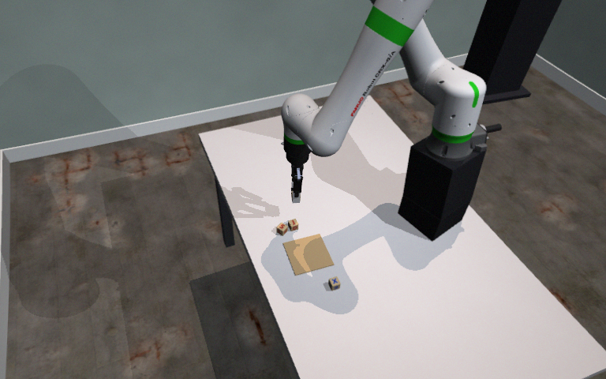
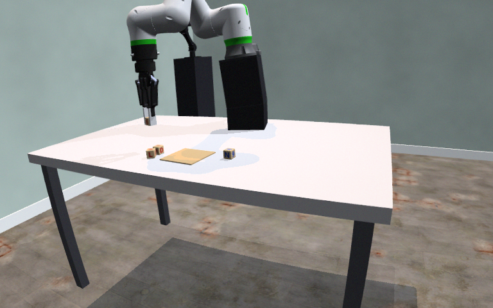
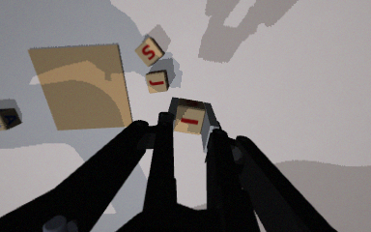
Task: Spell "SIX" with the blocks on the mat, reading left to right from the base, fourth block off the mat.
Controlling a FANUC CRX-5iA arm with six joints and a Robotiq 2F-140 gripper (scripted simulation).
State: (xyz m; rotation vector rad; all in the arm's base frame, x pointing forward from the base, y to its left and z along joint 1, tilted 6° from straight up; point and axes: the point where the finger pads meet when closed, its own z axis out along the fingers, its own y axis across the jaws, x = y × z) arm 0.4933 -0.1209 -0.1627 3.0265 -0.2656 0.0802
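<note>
Now: the tan mat 18 cm to the left of my hand and 13 cm below it. Also, from my hand: block (2 cm below).
</note>
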